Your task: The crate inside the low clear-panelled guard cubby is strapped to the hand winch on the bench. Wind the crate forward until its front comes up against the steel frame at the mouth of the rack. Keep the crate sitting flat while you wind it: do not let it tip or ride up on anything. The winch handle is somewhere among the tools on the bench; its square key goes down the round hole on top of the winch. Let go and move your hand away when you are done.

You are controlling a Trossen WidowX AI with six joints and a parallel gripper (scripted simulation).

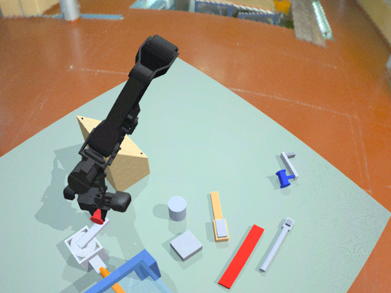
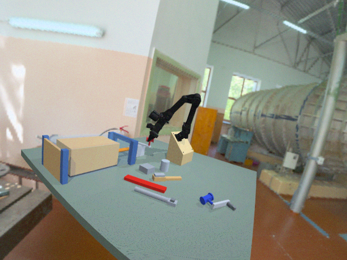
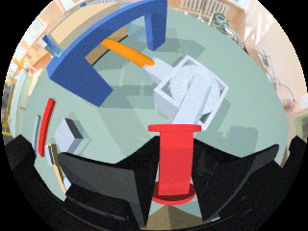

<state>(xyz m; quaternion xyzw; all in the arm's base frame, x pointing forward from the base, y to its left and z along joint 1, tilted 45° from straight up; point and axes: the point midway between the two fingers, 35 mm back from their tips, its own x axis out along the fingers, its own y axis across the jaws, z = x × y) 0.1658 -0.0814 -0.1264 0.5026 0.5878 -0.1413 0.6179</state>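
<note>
My gripper tip is 17 cm short of the blue frame, 8 cm to the left of it and 3 cm above it. Round my gripper tip: pale grey winch: 9 cm to the right, 10 cm below; winch handle: 2 cm to the right, 3 cm below; red knob: 1 cm behind, 1 cm to the left.
</note>
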